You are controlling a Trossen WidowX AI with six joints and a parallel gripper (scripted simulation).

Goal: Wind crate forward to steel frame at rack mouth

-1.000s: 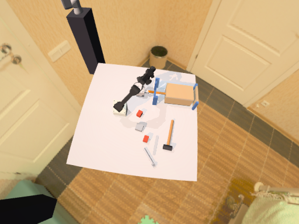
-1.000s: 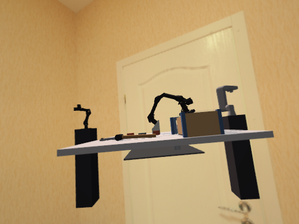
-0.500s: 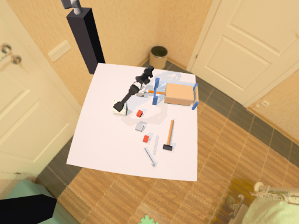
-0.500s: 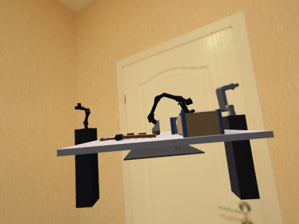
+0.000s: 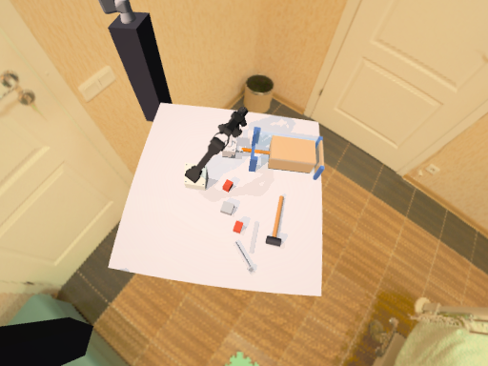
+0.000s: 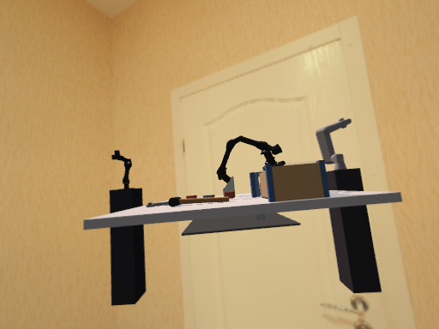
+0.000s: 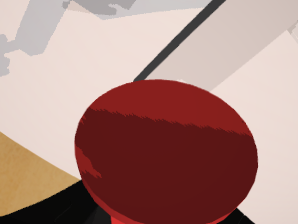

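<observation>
The winch handle is 10 mm ahead of my gripper tip, 50 mm to the right of it and 30 mm below it. Round my gripper tip: red knob: 10 mm ahead, 10 mm to the right; then blue frame: 180 mm ahead, 100 mm to the right, 30 mm below; then white winch: 120 mm to the right, 100 mm below.
</observation>
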